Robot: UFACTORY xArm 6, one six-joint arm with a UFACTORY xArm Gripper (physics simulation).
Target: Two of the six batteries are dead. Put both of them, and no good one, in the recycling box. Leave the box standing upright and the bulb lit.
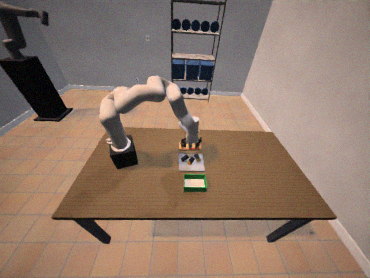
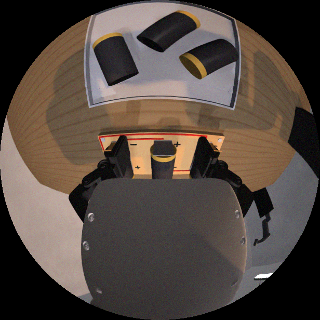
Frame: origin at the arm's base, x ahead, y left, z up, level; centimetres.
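Where they show: gripper, fingertip midpoint: (image 1: 190,146); arm's base, origin of the base link: (image 1: 121,144).
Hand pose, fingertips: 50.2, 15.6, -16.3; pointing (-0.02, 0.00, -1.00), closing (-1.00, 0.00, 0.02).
Observation:
Each offset is from my fingertips to the centre of the thing, as dx, dy, dz. "spot": to the spot under its first point. Level surfaces: height alone.
My gripper (image 1: 191,143) (image 2: 162,144) is open over the orange battery board {spot: -6.1, +0.3, -2.3} (image 1: 183,148) (image 2: 142,156), its fingers wide apart on either side of a dark battery (image 2: 163,165) with a yellow band. The fingers and gripper body hide other parts of the board. On the pale tray {-0.2, -14.1, -2.7} (image 1: 200,168) (image 2: 165,91) lie three dark batteries with yellow ends: one battery {-4.9, -11.4, -1.3} (image 1: 185,157) (image 2: 116,60), a second battery {-0.5, -14.4, -1.3} (image 1: 191,160) (image 2: 169,31) and a third battery {+5.1, -10.8, -1.3} (image 1: 198,156) (image 2: 212,56). The green recycling box {+1.0, -34.5, -0.3} (image 1: 195,190) stands upright in front of the tray. I cannot make out the bulb.
The wooden table {dz -3.3} (image 1: 260,175) carries the arm's black base block (image 1: 123,155) at its left. The tray lies between the battery board and the box. A shelf rack (image 1: 197,4) stands at the back wall, and a black pedestal (image 1: 35,87) at the far left.

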